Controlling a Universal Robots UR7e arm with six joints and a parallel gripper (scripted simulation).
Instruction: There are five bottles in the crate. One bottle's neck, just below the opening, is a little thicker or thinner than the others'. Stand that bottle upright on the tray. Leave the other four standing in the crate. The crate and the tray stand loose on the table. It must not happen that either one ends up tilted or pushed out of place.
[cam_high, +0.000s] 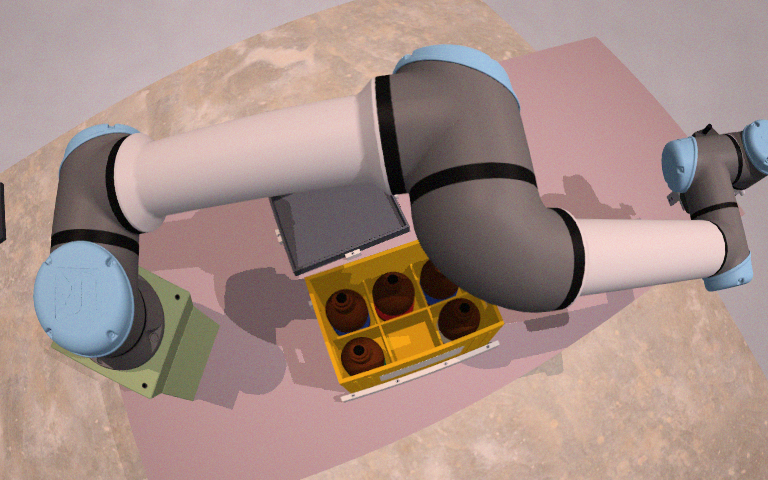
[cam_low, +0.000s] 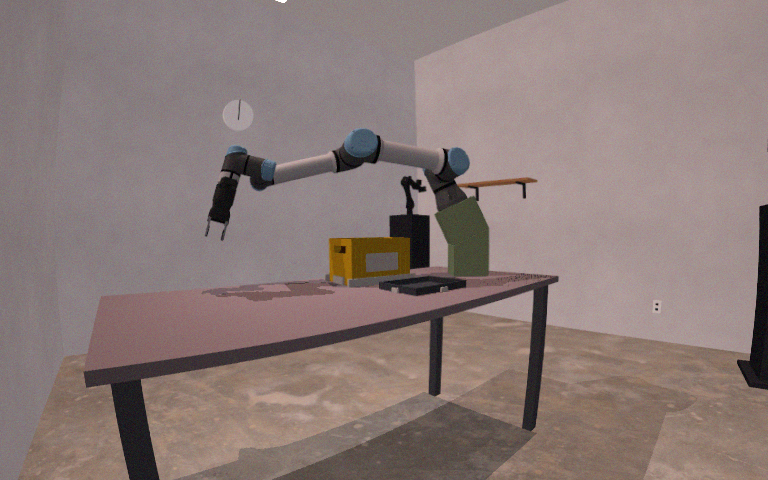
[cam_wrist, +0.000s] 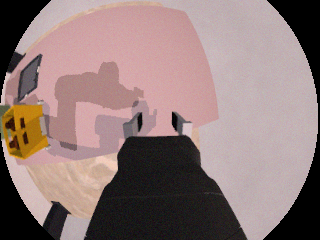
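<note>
The crate is 590 mm behind my hand, 140 mm to the left of it and 120 mm below it. Also, from my hand: glass bottle (520 mm behind, 80 mm to the left, 110 mm below); dark tray (590 mm behind, 420 mm to the left, 190 mm below).
</note>
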